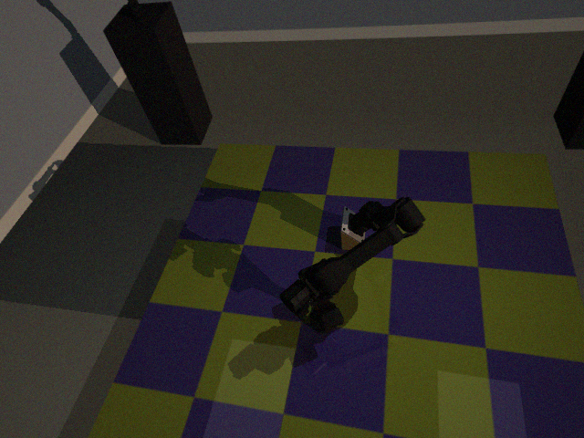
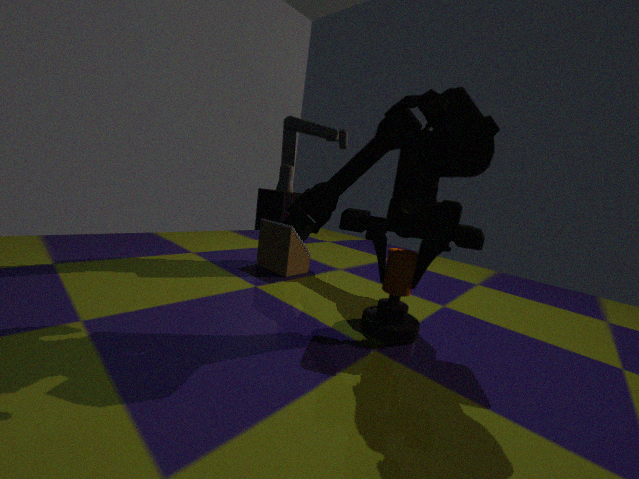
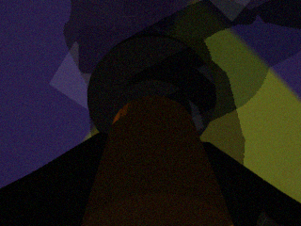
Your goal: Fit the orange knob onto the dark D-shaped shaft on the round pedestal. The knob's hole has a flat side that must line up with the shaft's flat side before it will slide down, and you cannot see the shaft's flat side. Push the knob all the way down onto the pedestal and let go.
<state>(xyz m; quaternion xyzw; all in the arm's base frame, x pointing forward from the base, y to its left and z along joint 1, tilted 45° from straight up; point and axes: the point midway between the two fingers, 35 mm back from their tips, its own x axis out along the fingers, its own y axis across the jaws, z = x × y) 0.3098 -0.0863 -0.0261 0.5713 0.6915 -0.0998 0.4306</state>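
Right now the orange knob is 20 mm above my gripper tip. Round my gripper tip: dark pedestal: 40 mm below.
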